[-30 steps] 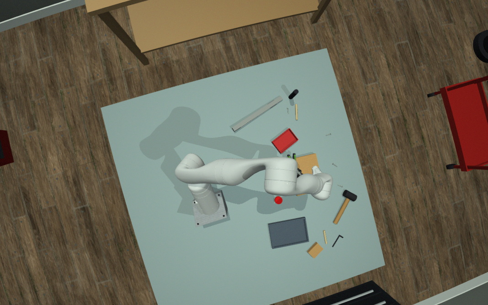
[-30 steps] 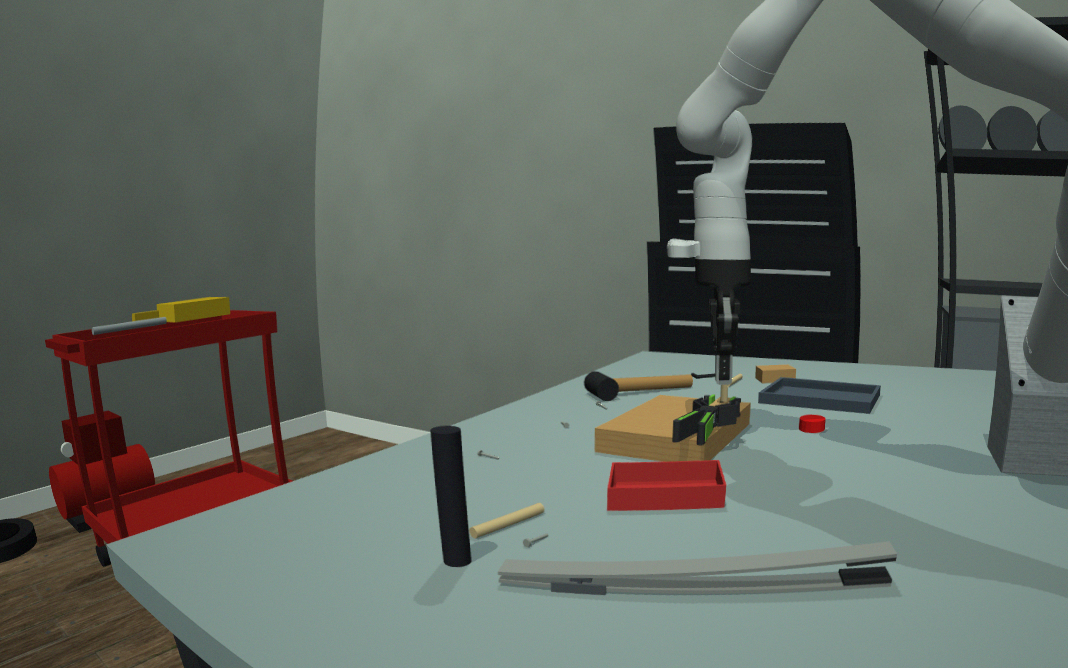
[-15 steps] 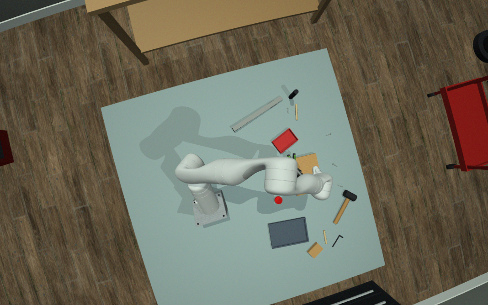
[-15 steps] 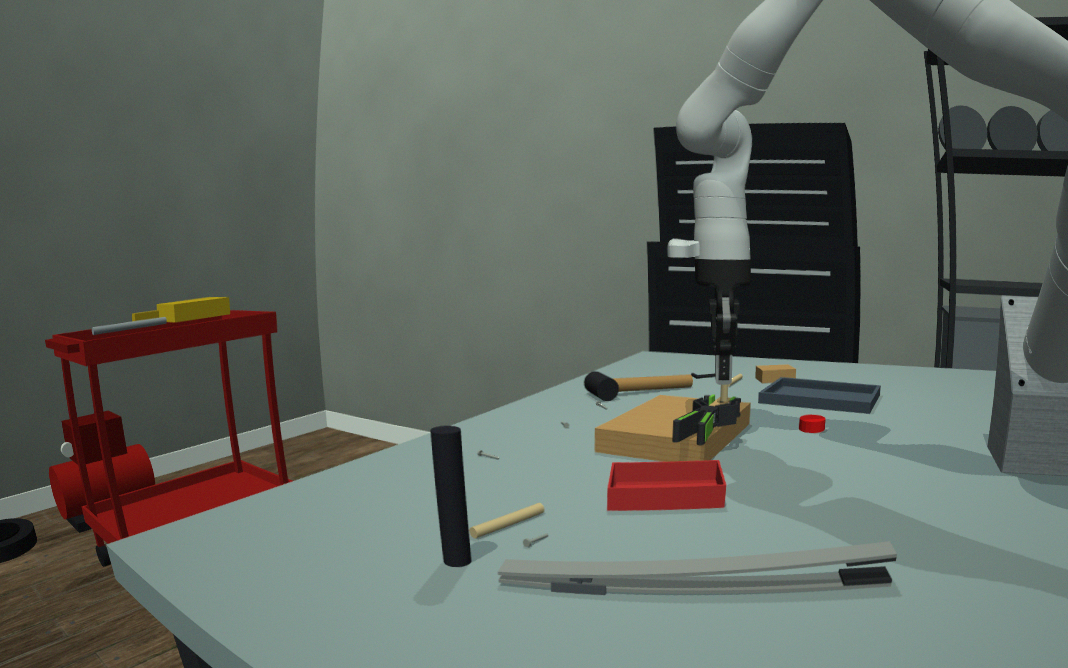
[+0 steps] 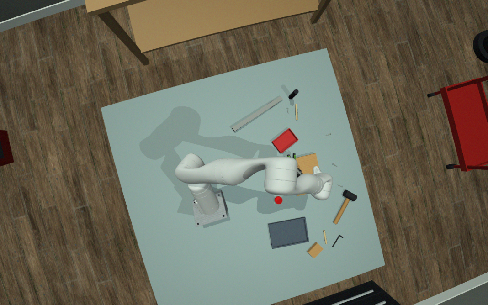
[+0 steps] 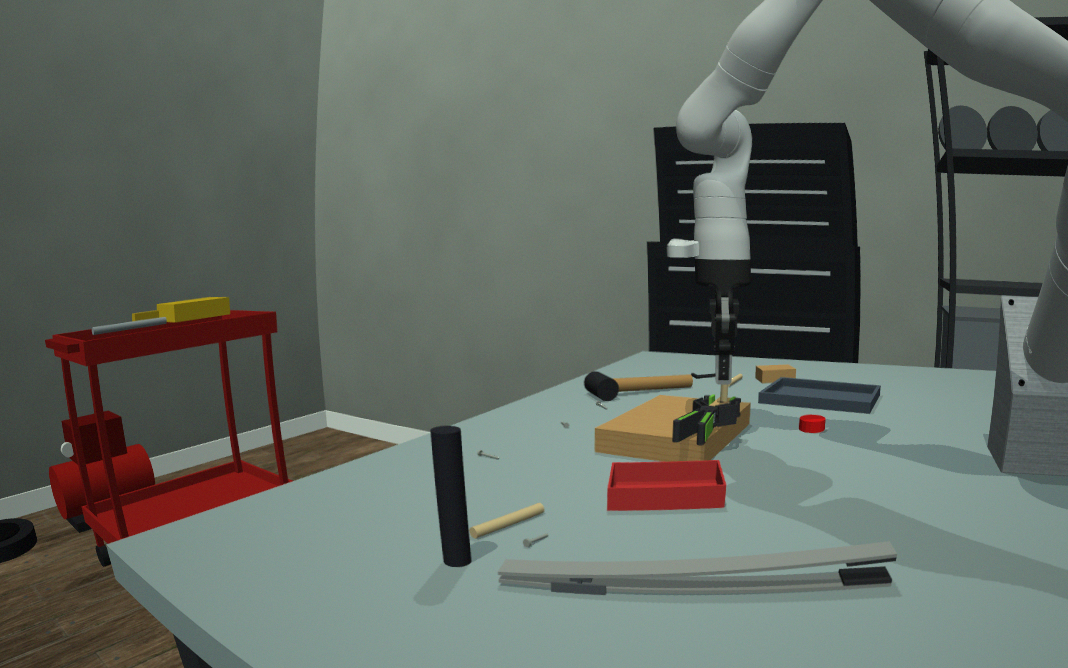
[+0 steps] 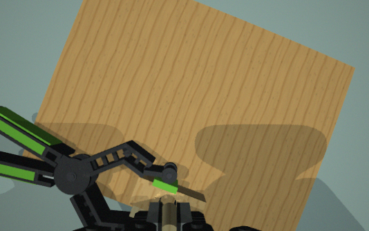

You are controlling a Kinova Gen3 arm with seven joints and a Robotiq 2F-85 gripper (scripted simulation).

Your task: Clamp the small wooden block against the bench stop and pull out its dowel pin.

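Now: the dowel pin 2 cm below my hand. The rest, counted from my hand: red puck (12 cm behind, 9 cm to the right, 9 cm below); small wooden block (6 cm below); wooden bench board (7 cm below, 6 cm ahead).
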